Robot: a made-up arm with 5 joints. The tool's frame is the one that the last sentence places.
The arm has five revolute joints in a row. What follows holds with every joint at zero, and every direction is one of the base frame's. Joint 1 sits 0.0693 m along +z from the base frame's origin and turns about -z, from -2.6 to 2.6 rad. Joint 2 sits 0.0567 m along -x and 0.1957 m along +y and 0.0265 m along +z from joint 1 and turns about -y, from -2.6 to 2.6 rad. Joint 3 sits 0.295 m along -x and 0.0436 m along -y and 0.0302 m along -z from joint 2 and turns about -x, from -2.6 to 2.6 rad. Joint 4 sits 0.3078 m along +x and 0.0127 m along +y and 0.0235 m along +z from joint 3 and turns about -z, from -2.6 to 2.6 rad. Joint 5 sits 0.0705 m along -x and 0.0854 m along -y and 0.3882 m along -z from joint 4 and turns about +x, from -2.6 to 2.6 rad. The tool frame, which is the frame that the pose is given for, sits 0.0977 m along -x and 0.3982 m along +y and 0.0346 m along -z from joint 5; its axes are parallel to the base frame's.
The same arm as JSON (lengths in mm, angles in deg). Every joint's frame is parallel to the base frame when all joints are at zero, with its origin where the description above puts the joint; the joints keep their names.
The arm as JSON. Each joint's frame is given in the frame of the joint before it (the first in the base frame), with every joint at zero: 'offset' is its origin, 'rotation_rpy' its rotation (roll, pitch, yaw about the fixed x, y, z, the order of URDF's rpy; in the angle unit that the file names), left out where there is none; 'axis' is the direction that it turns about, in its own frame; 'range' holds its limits. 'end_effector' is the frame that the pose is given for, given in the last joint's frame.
{"length_unit": "mm", "angle_unit": "deg", "chain": [
  {"id": "joint 1", "offset": [0.0, 0.0, 69.3], "axis": [0.0, 0.0, -1.0], "range": [-148.97, 148.97]},
  {"id": "joint 2", "offset": [-56.7, 195.7, 26.5], "axis": [0.0, -1.0, 0.0], "range": [-148.97, 148.97]},
  {"id": "joint 3", "offset": [-295.0, -43.6, -30.2], "axis": [-1.0, 0.0, 0.0], "range": [-148.97, 148.97]},
  {"id": "joint 4", "offset": [307.8, 12.7, 23.5], "axis": [0.0, 0.0, -1.0], "range": [-148.97, 148.97]},
  {"id": "joint 5", "offset": [-70.5, -85.4, -388.2], "axis": [1.0, 0.0, 0.0], "range": [-148.97, 148.97]}
], "end_effector": {"offset": [-97.7, 398.2, -34.6]}}

